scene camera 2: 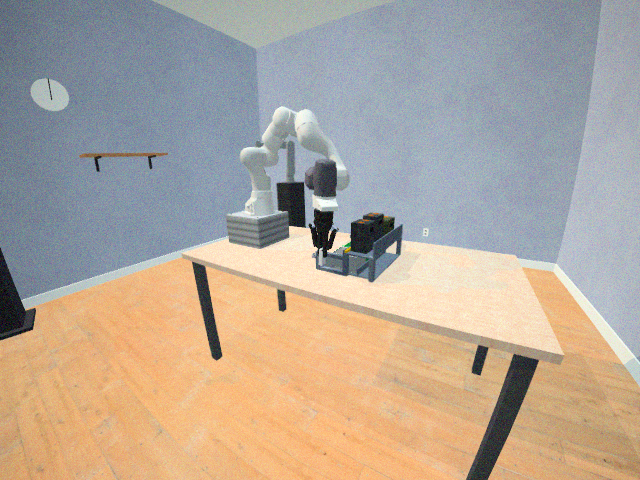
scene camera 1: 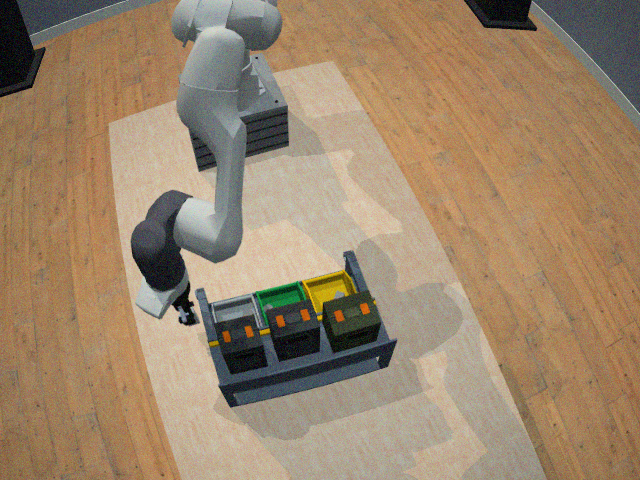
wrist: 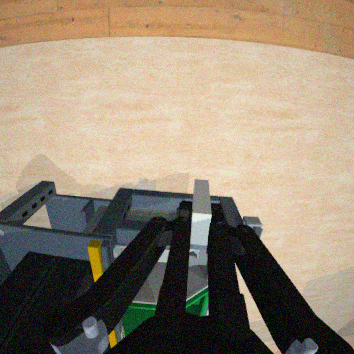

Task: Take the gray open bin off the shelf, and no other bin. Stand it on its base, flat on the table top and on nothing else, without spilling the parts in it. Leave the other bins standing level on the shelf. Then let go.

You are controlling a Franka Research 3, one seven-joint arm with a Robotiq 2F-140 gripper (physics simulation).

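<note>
The gray open bin [scene camera 1: 234, 307] [wrist: 153, 284] sits in the shelf's end place, beside the green bin [scene camera 1: 281, 296] [wrist: 137, 316]. The yellow bin [scene camera 1: 330, 288] stands on the green bin's other side. All three look level on the slate-blue shelf [scene camera 1: 310, 367] [scene camera 2: 372, 266]. Parts in the gray bin are too small to make out. My gripper [scene camera 1: 189, 316] [scene camera 2: 323, 254] [wrist: 199, 191] is shut and empty, fingers pointing down. In scene camera 1 it is just outside the shelf's end panel, on the gray bin's side. In the wrist view the fingers hide part of the gray bin.
Three dark boxes with orange latches, one [scene camera 1: 242, 343] by the gray bin, one [scene camera 1: 294, 330] by the green and one [scene camera 1: 351, 322] by the yellow, stand close against the bins. A yellow strip [wrist: 95, 260] runs between them. The shelf's end panel rises beside my gripper.
</note>
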